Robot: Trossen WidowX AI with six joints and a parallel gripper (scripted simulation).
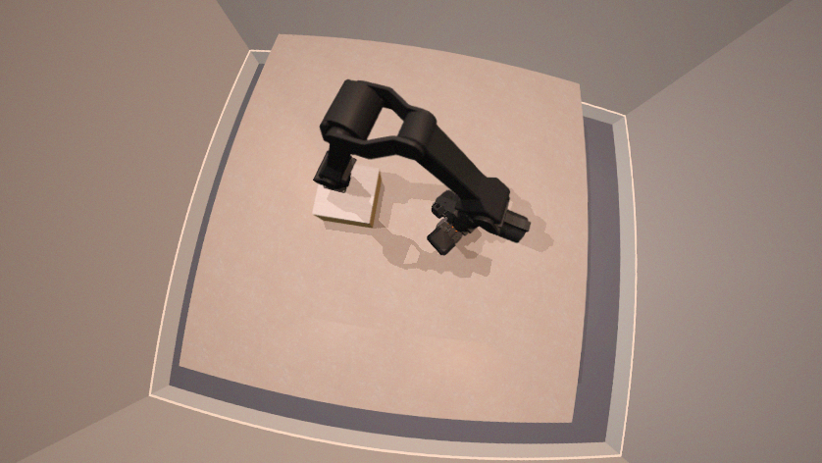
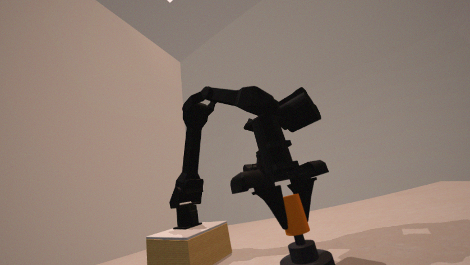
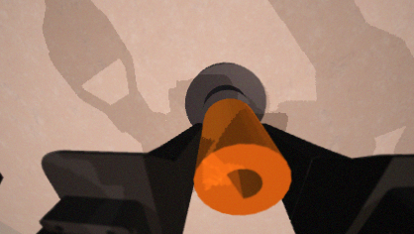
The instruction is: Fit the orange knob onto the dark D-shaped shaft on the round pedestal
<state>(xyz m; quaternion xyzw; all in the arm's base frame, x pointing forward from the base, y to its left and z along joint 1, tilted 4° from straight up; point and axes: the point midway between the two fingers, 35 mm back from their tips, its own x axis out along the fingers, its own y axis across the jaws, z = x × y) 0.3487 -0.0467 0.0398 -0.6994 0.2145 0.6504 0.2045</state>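
My gripper tip is now 2 cm below the orange knob. From my gripper tip the other things lie so: round dark pedestal: 4 cm below.
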